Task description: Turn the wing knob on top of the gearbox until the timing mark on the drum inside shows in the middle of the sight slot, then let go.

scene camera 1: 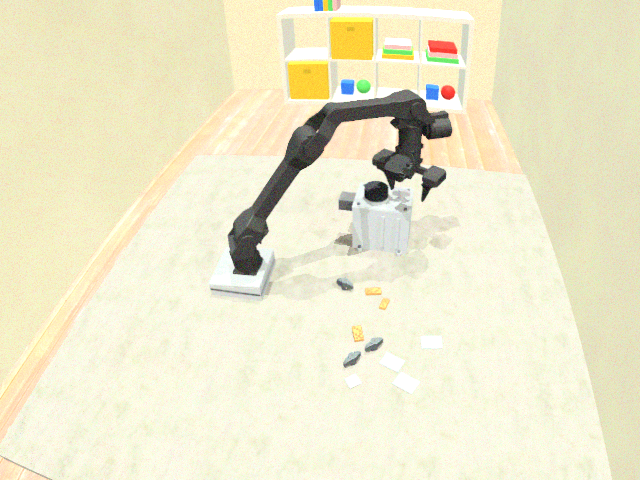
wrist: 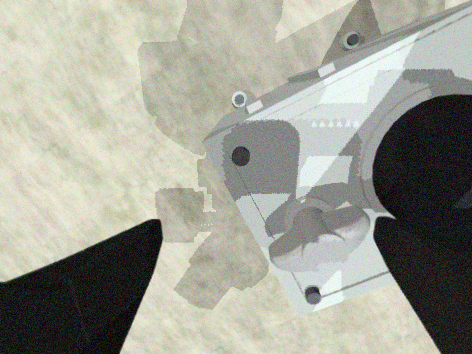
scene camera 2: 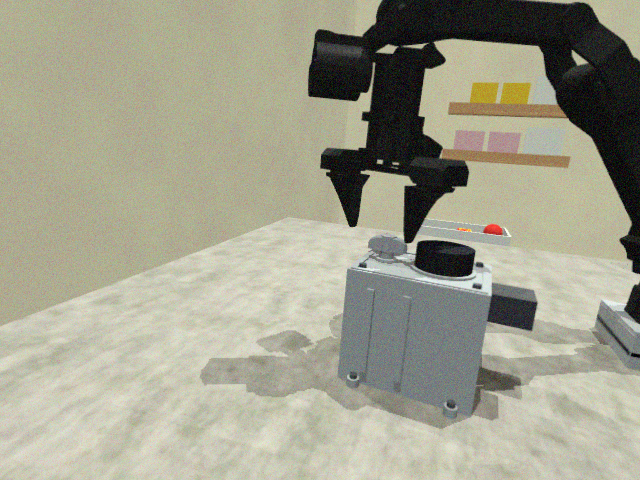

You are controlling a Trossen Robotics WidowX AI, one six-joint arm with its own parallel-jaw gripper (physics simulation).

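Frame: origin at the arm's base, x ahead, y left, z up, level; centimetres.
Seen in the pictures: gripper, between the fingertips: point(scene camera 1: 407, 195) point(wrist: 267, 228) point(scene camera 2: 378, 234); arm's base, origin of its link: point(scene camera 1: 248, 266).
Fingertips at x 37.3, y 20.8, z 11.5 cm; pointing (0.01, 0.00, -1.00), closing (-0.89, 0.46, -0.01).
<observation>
Offsets run from my fingertips to a thing's top centre. "*": to the spot under its first point.
The pale grey gearbox {dz +0.9, dx -8.4, dy +2.1 cm} point(scene camera 1: 382, 227) point(scene camera 2: 413, 346) point(wrist: 327, 172) stands upright. Its grey wing knob {dz +0.5, dx -1.6, dy +1.9 cm} point(scene camera 2: 387, 245) point(wrist: 325, 240) is on the top plate, beside a thick black round cap {* dz +0.1, dx -8.1, dy +0.1 cm} point(scene camera 1: 376, 191) point(scene camera 2: 445, 258) point(wrist: 425, 160). In the wrist view the knob's wings run from lower left to upper right. My gripper point(scene camera 1: 408, 194) point(scene camera 2: 381, 233) point(wrist: 267, 228) is open and points down, its fingertips above the top plate's height. In the wrist view the knob shows between the fingers, nearer the right one. I cannot make out the sight slot, drum or timing mark.
A dark grey block {* dz -3.7, dx -16.0, dy +0.3 cm} point(scene camera 1: 346, 200) point(scene camera 2: 512, 306) juts from the gearbox's side. Dark stones {dz -13.5, dx -3.1, dy -36.5 cm} point(scene camera 1: 373, 344), orange dominoes {dz -15.6, dx -7.3, dy -33.2 cm} point(scene camera 1: 357, 333) and white squares {dz -16.0, dx +9.7, dy -33.1 cm} point(scene camera 1: 431, 342) lie on the mat in front. A white tray point(scene camera 2: 467, 236) with a red ball point(scene camera 2: 493, 229) is behind.
</observation>
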